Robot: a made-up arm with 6 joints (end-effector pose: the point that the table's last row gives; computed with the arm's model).
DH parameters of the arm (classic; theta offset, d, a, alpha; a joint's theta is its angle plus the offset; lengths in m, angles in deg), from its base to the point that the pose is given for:
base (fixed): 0 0 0 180
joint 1: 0 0.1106 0.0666 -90
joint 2: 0 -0.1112 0.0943 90
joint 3: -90 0.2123 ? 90
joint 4: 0 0.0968 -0.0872 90
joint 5: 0 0.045 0.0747 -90
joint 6: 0 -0.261 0.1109 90
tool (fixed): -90 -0.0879 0 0
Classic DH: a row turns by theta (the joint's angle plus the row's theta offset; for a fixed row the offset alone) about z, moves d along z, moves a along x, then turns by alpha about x.
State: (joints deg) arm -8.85 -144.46 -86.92 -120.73 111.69 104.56
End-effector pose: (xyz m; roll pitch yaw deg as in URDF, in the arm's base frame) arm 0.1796 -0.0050 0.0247 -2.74 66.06 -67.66
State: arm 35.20 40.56 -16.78 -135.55 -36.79 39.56
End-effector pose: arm 0.6280 0.3243 -0.2276 74.83 -5.72 4.87
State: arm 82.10 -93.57 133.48 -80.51 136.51 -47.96
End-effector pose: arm 0.2344 0.2655 -0.6516 22.09 38.51 -47.14
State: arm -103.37 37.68 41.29 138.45 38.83 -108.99
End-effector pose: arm -0.4432 0.5062 -0.2831 -0.22 9.24 41.97
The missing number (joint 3, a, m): 0.3064
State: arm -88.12 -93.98 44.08 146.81 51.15 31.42
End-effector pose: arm -0.2068 -0.1806 -0.2336 77.36 -1.85 -27.05
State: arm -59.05 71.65 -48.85 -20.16 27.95 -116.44
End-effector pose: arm -0.3422 0.2338 -0.2259 60.90 -16.75 153.52
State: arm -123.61 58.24 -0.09 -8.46 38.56 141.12
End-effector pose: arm -0.5473 0.0386 0.0086 176.79 -45.42 -174.72
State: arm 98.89 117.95 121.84 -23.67 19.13 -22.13
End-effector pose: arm -0.2049 0.0699 0.3590 161.61 16.06 170.98
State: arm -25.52 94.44 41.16 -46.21 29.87 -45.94
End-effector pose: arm -0.1419 0.3888 0.2755 -130.96 -58.13 -118.36
